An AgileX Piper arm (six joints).
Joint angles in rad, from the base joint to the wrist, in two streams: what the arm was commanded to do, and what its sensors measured. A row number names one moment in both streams.
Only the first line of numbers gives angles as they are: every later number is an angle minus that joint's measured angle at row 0.
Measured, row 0:
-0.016 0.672 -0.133 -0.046 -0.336 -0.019
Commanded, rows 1 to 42:
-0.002 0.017 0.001 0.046 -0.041 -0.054
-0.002 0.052 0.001 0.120 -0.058 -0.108
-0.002 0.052 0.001 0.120 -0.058 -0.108
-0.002 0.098 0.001 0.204 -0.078 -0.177
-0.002 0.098 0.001 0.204 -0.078 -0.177
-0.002 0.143 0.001 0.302 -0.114 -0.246
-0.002 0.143 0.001 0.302 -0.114 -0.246
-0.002 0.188 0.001 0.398 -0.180 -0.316
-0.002 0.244 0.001 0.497 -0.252 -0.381
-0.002 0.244 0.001 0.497 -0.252 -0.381
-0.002 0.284 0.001 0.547 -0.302 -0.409
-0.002 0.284 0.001 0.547 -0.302 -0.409
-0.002 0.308 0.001 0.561 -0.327 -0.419
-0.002 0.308 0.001 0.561 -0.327 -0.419
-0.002 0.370 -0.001 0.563 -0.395 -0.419
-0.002 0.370 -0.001 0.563 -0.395 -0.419
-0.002 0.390 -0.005 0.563 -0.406 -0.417
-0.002 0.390 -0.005 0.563 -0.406 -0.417
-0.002 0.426 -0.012 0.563 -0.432 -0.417
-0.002 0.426 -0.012 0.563 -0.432 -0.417
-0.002 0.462 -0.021 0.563 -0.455 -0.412
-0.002 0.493 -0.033 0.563 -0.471 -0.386
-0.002 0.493 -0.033 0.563 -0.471 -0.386
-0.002 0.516 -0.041 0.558 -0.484 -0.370
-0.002 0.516 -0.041 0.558 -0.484 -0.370
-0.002 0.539 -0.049 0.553 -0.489 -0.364
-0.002 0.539 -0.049 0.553 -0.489 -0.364
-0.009 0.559 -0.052 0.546 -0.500 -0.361
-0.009 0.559 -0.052 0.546 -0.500 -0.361
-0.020 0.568 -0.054 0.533 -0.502 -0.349
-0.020 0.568 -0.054 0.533 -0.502 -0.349
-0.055 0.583 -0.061 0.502 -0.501 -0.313
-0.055 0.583 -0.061 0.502 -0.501 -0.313
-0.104 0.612 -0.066 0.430 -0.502 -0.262
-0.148 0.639 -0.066 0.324 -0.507 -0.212
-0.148 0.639 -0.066 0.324 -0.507 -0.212
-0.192 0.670 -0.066 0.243 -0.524 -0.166
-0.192 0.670 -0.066 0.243 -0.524 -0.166
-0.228 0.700 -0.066 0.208 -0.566 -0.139
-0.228 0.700 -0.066 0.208 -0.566 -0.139
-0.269 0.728 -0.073 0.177 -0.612 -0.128
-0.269 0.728 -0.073 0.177 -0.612 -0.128
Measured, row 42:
-0.219 0.698 -0.059 0.243 -0.538 -0.158
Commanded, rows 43 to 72:
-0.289 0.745 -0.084 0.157 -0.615 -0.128
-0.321 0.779 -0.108 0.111 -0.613 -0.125
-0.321 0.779 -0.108 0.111 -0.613 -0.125
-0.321 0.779 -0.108 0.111 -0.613 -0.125
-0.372 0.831 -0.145 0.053 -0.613 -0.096
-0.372 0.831 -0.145 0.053 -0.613 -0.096
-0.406 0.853 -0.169 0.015 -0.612 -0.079
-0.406 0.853 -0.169 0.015 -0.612 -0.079
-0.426 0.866 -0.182 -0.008 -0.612 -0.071
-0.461 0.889 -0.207 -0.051 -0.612 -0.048
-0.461 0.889 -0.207 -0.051 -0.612 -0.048
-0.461 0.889 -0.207 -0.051 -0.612 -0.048
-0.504 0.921 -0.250 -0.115 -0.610 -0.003
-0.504 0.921 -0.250 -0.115 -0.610 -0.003
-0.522 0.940 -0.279 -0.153 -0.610 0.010
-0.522 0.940 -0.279 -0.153 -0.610 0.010
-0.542 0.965 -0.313 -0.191 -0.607 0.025
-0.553 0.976 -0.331 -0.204 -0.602 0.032
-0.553 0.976 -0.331 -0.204 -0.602 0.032
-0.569 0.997 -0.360 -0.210 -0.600 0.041
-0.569 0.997 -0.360 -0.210 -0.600 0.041
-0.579 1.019 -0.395 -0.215 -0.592 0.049
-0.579 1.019 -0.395 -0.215 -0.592 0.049
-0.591 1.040 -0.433 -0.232 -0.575 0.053
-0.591 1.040 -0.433 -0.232 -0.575 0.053
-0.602 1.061 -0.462 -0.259 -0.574 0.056
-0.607 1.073 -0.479 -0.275 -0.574 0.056
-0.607 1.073 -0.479 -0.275 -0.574 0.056
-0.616 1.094 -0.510 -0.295 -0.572 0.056
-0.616 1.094 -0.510 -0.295 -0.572 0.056
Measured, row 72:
-0.601 1.072 -0.467 -0.255 -0.578 0.051
